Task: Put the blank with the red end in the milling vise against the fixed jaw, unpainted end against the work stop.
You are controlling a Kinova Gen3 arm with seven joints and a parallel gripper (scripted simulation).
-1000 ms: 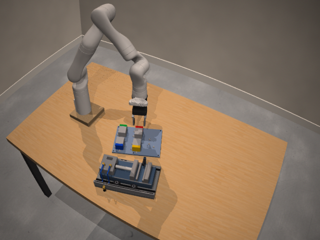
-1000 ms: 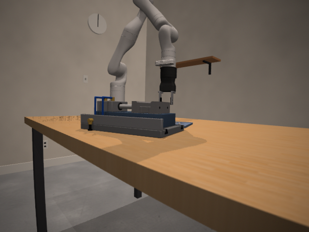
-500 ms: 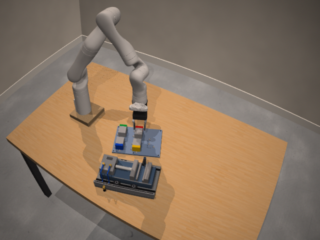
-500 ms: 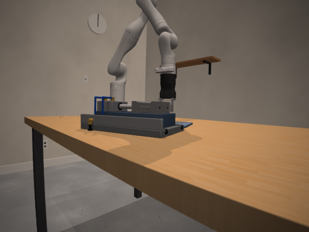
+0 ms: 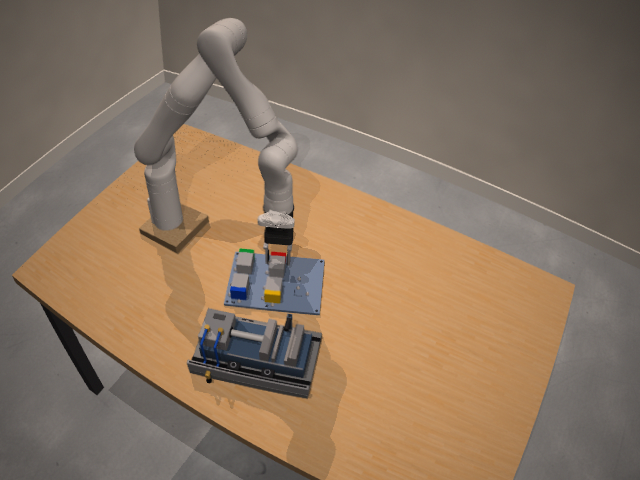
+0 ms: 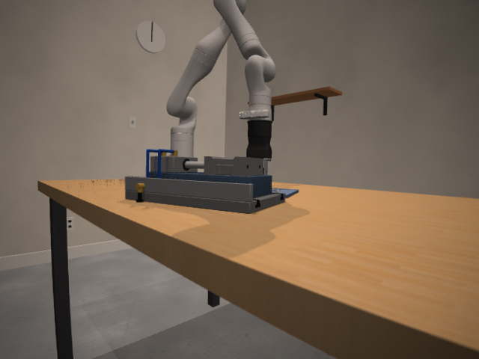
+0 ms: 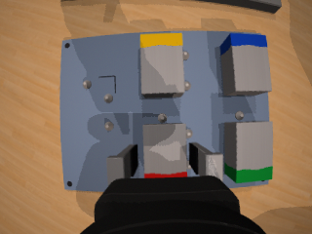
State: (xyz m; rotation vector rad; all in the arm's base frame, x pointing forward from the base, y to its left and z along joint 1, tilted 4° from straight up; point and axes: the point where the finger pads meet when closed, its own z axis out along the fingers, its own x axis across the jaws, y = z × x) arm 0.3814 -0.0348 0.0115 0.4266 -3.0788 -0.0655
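Now: hand 3 cm above the red-ended blank. Round my hand: green-ended blank: 9 cm behind, 2 cm to the right, 3 cm below; then yellow-ended blank: 2 cm ahead, 9 cm to the right, 3 cm below; then blue-ended blank: 6 cm behind, 11 cm to the right, 3 cm below.
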